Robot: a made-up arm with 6 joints.
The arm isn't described. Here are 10 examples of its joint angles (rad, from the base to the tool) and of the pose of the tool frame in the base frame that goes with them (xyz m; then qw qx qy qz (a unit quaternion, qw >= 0)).
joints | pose
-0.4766 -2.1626 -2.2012 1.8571 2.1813 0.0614 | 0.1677 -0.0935 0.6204 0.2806 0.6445 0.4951 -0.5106
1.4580 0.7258 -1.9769 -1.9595 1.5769 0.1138 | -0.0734 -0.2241 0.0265 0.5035 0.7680 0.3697 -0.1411
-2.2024 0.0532 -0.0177 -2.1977 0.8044 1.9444 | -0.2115 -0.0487 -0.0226 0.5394 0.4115 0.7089 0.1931
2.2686 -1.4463 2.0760 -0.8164 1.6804 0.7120 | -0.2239 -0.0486 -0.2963 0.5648 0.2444 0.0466 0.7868
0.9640 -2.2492 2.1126 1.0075 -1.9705 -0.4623 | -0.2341 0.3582 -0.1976 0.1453 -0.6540 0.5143 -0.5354
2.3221 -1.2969 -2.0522 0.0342 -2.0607 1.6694 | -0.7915 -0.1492 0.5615 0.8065 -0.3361 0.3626 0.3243
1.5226 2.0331 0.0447 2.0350 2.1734 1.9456 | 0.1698 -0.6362 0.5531 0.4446 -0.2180 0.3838 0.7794
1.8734 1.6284 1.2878 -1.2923 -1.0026 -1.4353 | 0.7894 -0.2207 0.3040 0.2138 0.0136 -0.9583 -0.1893
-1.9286 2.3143 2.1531 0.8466 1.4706 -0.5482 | -0.2061 0.0659 0.5729 0.7848 -0.3982 0.4731 -0.0411
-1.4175 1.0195 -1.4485 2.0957 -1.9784 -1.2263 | 0.4643 -0.0052 -0.0116 0.2602 -0.1126 -0.3266 0.9016
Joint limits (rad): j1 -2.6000..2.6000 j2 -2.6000..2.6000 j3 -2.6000..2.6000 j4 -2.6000..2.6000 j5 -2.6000..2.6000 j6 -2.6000..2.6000
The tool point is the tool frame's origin. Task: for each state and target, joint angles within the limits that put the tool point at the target. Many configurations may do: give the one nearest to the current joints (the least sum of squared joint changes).
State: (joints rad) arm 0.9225 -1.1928 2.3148 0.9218 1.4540 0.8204
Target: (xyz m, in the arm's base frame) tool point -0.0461 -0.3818 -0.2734
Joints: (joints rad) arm 0.5693 -1.0219 2.2855 0.7244 1.2472 0.8239
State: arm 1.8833 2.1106 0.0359 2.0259 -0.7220 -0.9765
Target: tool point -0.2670 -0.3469 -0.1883
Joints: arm 1.7615 2.2187 0.2183 2.2461 -1.3772 -0.9945
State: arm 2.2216 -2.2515 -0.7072 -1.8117 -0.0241 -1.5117
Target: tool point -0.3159 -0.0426 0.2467
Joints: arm 1.3593 -2.6000 -0.0603 -1.8952 0.5386 -1.4035
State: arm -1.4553 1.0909 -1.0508 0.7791 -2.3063 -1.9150
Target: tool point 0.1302 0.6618 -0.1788
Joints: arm -1.9076 1.2798 -1.3363 1.2577 -2.3890 -1.9419
